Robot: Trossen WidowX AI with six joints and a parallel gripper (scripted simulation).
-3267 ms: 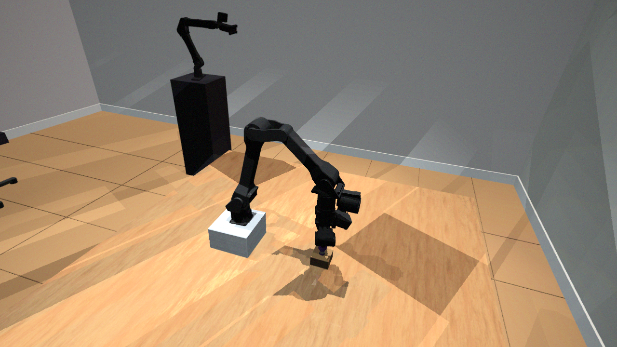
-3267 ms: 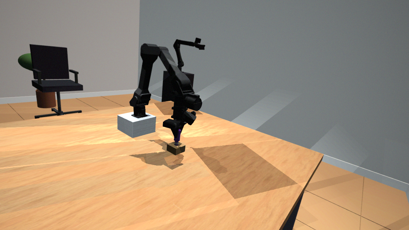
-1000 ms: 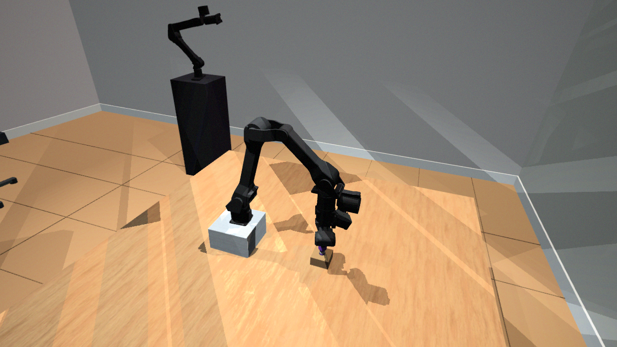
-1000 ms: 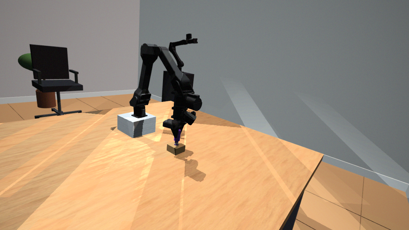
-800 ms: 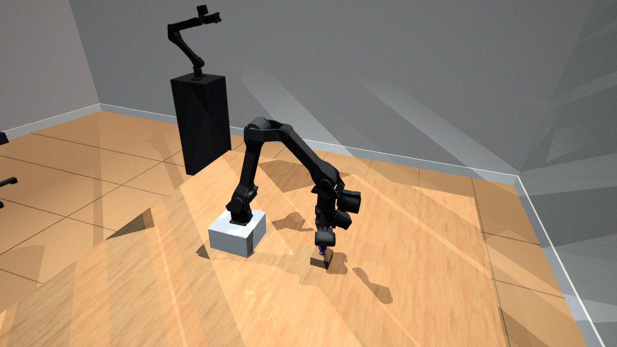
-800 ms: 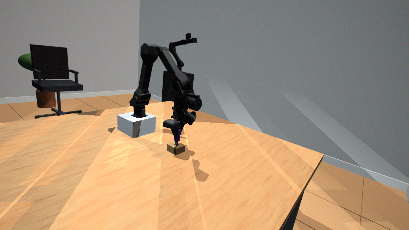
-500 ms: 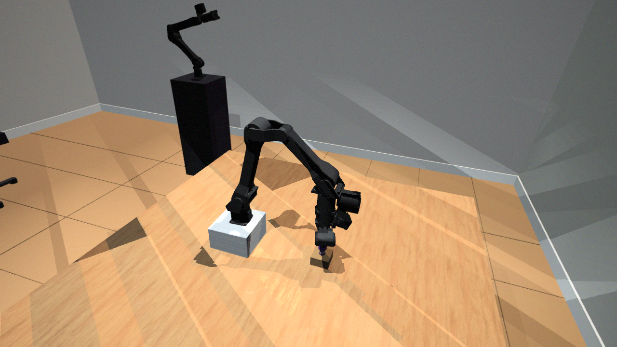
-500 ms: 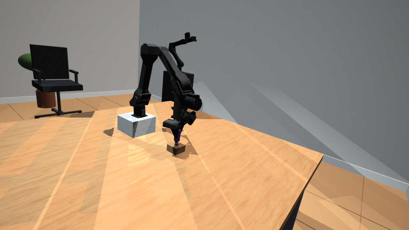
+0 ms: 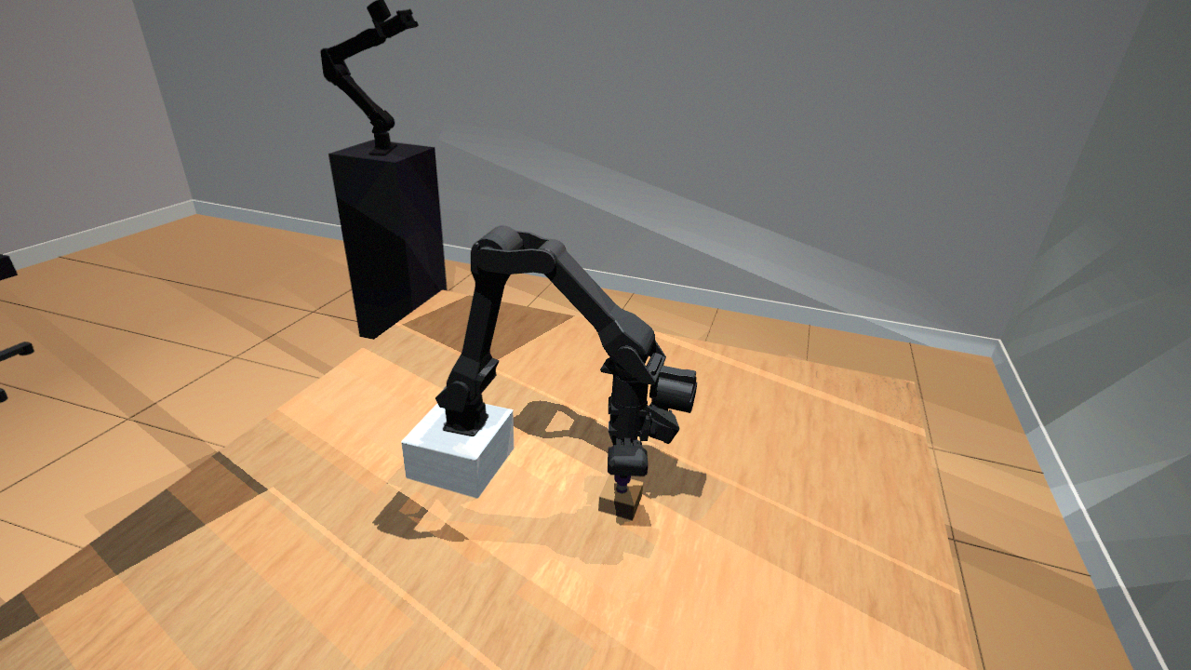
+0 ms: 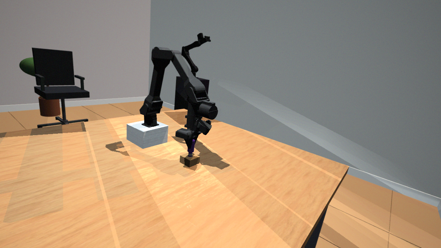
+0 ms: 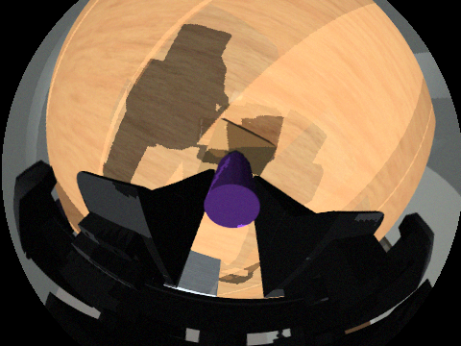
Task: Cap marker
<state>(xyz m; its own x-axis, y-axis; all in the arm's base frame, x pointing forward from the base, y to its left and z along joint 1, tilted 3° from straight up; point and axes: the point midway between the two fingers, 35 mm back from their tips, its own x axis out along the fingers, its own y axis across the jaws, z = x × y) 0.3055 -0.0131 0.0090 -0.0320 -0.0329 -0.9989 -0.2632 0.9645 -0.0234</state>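
Now: the purple cap 10 mm above my gripper tip.
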